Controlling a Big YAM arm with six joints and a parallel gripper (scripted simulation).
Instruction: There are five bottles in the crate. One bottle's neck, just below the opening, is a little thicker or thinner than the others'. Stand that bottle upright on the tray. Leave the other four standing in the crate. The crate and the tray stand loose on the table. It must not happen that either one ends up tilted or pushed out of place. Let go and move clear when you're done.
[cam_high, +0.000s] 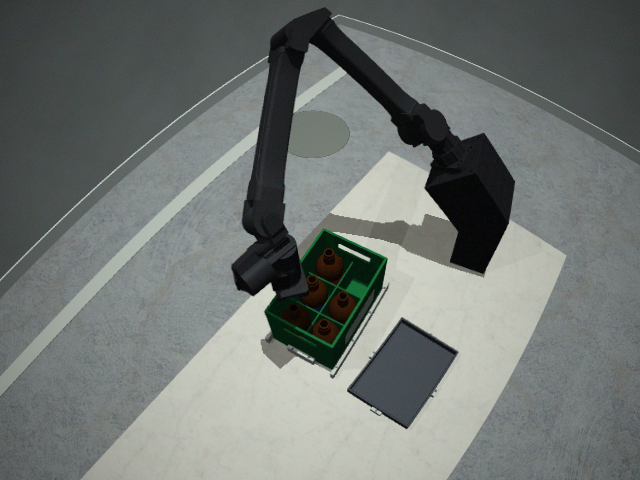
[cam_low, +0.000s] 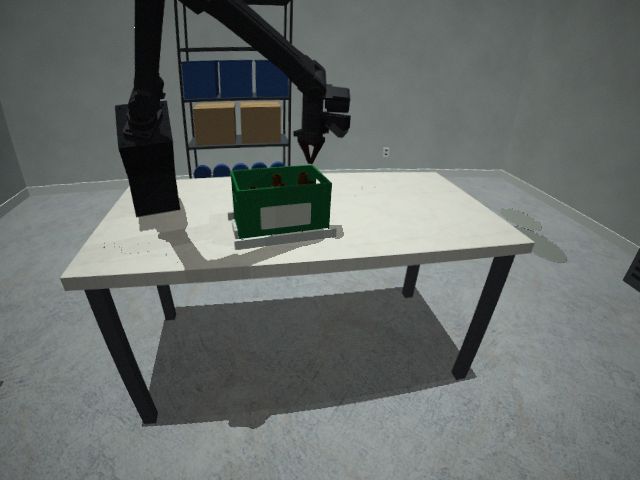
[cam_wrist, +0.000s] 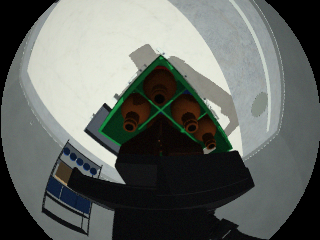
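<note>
The crate lies 150 mm below my hand, 90 mm behind it and 20 mm to the left of it. The rest, counted from my hand: tray (290 mm to the left, 220 mm below, 90 mm behind).
</note>
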